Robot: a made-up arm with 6 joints. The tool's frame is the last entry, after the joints. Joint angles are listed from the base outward.
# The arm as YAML. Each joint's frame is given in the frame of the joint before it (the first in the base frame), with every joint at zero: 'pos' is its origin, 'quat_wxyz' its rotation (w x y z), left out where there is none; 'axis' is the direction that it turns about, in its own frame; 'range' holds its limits. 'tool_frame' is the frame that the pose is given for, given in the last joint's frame.
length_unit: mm
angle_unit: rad
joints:
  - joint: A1
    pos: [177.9, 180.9, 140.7]
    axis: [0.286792, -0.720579, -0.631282]
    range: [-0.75, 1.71]
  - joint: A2
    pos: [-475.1, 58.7, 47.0]
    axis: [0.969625, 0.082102, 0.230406]
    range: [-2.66, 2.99]
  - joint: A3
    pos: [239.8, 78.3, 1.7]
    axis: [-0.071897, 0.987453, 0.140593]
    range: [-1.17, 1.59]
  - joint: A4
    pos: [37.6, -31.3, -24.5]
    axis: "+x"
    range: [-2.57, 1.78]
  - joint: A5
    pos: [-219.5, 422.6, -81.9]
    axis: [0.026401, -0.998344, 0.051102]
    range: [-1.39, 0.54]
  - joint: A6
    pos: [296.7, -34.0, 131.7]
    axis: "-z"
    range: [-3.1, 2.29]
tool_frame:
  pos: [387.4, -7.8, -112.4]
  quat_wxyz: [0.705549, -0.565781, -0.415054, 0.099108]
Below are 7 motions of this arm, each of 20 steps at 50 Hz.
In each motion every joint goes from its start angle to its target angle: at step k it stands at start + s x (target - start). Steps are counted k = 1, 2, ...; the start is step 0. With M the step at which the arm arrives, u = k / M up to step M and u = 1 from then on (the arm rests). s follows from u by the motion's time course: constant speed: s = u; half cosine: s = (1 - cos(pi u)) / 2; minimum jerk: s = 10 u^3 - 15 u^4 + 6 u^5.
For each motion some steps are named. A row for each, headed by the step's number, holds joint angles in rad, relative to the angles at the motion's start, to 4 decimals.
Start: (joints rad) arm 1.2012 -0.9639 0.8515 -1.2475 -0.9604 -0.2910
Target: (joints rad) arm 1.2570 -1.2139 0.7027 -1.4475 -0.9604 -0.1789
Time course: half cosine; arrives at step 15
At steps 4, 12, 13, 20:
4: 0.0092 -0.0414 -0.0246 -0.0331 0.0000 0.0185
12: 0.0505 -0.2261 -0.1346 -0.1809 0.0000 0.1014
13: 0.0534 -0.2392 -0.1424 -0.1914 0.0000 0.1073
20: 0.0558 -0.2500 -0.1488 -0.2000 0.0000 0.1121

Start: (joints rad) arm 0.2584 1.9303 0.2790 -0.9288 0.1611 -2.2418
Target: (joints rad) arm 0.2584 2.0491 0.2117 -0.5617 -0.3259 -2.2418
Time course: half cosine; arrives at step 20
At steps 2, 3, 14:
2: 0.0000 0.0029 -0.0016 0.0090 -0.0119 0.0000
3: 0.0000 0.0065 -0.0037 0.0200 -0.0265 0.0000
14: 0.0000 0.0943 -0.0534 0.2914 -0.3866 0.0000

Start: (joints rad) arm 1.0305 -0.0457 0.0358 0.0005 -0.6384 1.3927
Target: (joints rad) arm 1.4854 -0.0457 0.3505 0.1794 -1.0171 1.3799
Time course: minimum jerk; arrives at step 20
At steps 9, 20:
9: 0.1851 0.0000 0.1280 0.0728 -0.1541 -0.0052
20: 0.4549 0.0000 0.3147 0.1789 -0.3787 -0.0128

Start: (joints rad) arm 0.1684 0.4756 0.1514 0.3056 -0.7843 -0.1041
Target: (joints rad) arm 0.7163 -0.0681 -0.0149 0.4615 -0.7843 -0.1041
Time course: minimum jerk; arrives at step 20
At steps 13, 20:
13: 0.4191 -0.4158 -0.1272 0.1192 0.0000 0.0000
20: 0.5479 -0.5437 -0.1663 0.1559 0.0000 0.0000

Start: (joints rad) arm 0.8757 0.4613 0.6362 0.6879 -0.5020 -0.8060
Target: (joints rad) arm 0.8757 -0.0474 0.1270 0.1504 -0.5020 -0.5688
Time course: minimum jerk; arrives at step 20
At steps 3, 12, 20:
3: 0.0000 -0.0135 -0.0136 -0.0143 0.0000 0.0063
12: 0.0000 -0.3472 -0.3476 -0.3669 0.0000 0.1619
20: 0.0000 -0.5087 -0.5092 -0.5375 0.0000 0.2372

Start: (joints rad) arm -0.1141 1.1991 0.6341 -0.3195 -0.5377 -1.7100
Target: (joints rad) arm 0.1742 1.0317 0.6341 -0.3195 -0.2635 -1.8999
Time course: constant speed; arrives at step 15
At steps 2, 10, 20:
2: 0.0384 -0.0223 0.0000 0.0000 0.0366 -0.0253
10: 0.1922 -0.1116 0.0000 0.0000 0.1828 -0.1266
20: 0.2883 -0.1674 0.0000 0.0000 0.2742 -0.1899

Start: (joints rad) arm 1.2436 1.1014 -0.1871 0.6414 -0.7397 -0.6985
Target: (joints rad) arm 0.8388 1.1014 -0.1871 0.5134 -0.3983 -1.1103
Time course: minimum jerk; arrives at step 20
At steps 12, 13, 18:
12: -0.2763 0.0000 0.0000 -0.0874 0.2330 -0.2811
13: -0.3096 0.0000 0.0000 -0.0979 0.2611 -0.3150
18: -0.4013 0.0000 0.0000 -0.1269 0.3385 -0.4083

